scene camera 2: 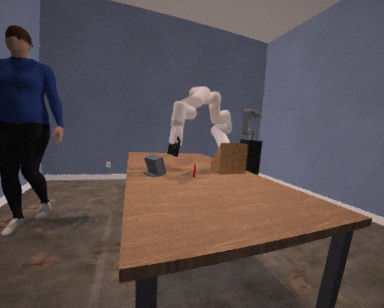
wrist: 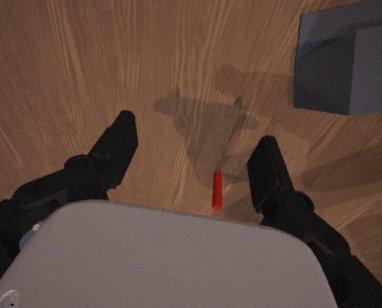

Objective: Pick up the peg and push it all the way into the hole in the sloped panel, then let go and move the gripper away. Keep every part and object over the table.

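Places are measured from the arm's base along level axes (x back, y down, z right), in metres.
Pixels of known places: gripper, fingertip midpoint: [scene camera 2: 172,155] [wrist: 196,139]; arm's base at its link origin: [scene camera 2: 228,154].
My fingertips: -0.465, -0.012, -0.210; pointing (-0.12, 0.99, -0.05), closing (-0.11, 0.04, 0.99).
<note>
For each thing: its top centre in the pictures, then the offset to it from my fingertips, as dx, dy, dz. Level surfaces: height alone.
- thin red peg at its top centre: [wrist: 217,207] [scene camera 2: 195,164] +0.162, +0.067, +0.076
- dark grey tilted block at its top centre: [scene camera 2: 154,155] -0.081, +0.027, +0.155
- wooden table at its surface level: dy +0.147
The thin red peg [scene camera 2: 194,171] [wrist: 217,192] looks upright on the table in the scene view. In the wrist view it shows between the fingers, closer to the right one. My gripper [scene camera 2: 173,153] [wrist: 196,139] is open and empty, above the table at the far side. A dark grey tilted block [scene camera 2: 156,165] [wrist: 325,75] stands left of the peg in the scene view and at the upper right in the wrist view. A brown block with a slanted side [scene camera 2: 233,159] stands right of the peg. I cannot tell which is the sloped panel; no hole shows.
The wooden table [scene camera 2: 215,210] [wrist: 50,60] has its left edge close to the grey block in the scene view. Shadows of the gripper fall on the table. A person in a blue top [scene camera 2: 26,90] stands on the floor left of the table.
</note>
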